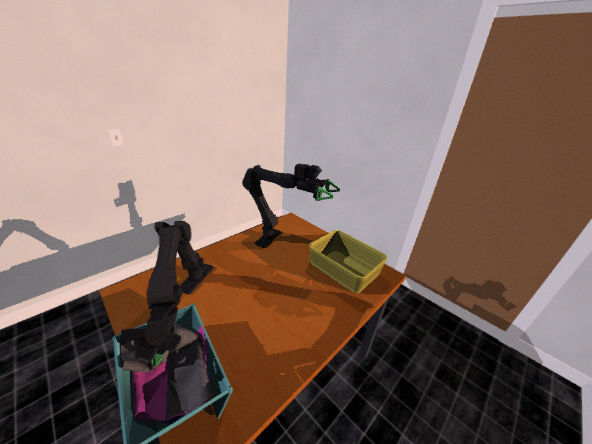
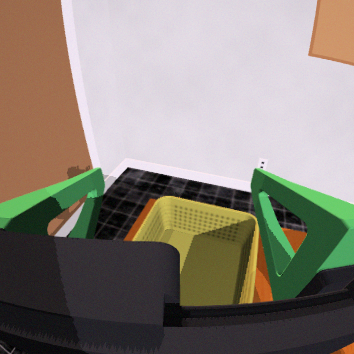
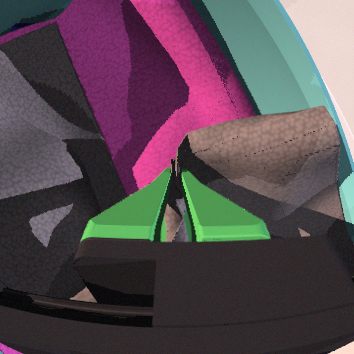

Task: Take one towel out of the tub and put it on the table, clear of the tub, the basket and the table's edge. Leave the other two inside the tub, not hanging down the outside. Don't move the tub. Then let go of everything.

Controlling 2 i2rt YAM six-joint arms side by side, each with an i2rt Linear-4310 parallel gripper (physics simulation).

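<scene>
A teal tub stands at the table's near left end. Inside it are a magenta towel, a dark grey towel and a brown towel. My right gripper points down into the tub and is shut, with a thin fold of the brown towel between its fingertips. The brown towel is bunched around the fingers; parts of it are hidden by the gripper. My left gripper is open and empty, high above the basket.
A yellow basket stands empty at the table's far right corner. The orange-brown table lies between the tub and the basket. Its long near edge runs diagonally above the dark tiled floor. A wall stands behind the arm bases.
</scene>
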